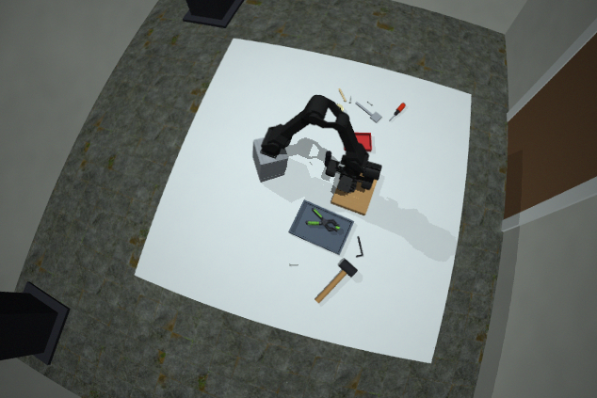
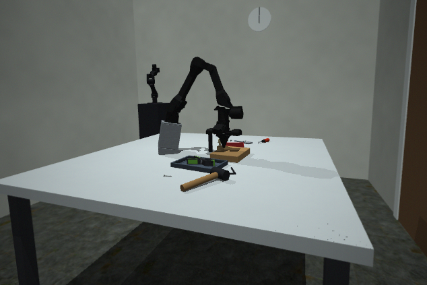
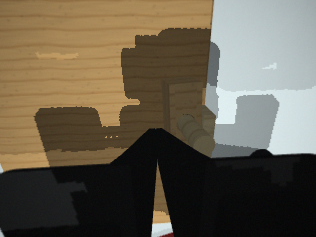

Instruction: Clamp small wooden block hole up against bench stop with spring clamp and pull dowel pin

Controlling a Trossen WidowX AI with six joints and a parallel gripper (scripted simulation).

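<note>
Right now the dowel pin is 20 mm below my hand, 20 mm behind it and 10 mm to the right of it. From my hand the other things lie so: wooden board 60 mm below, 40 mm ahead; small wooden block 40 mm below, 20 mm behind, 10 mm to the right; red tray 200 mm to the left, 70 mm below, 10 mm behind.
</note>
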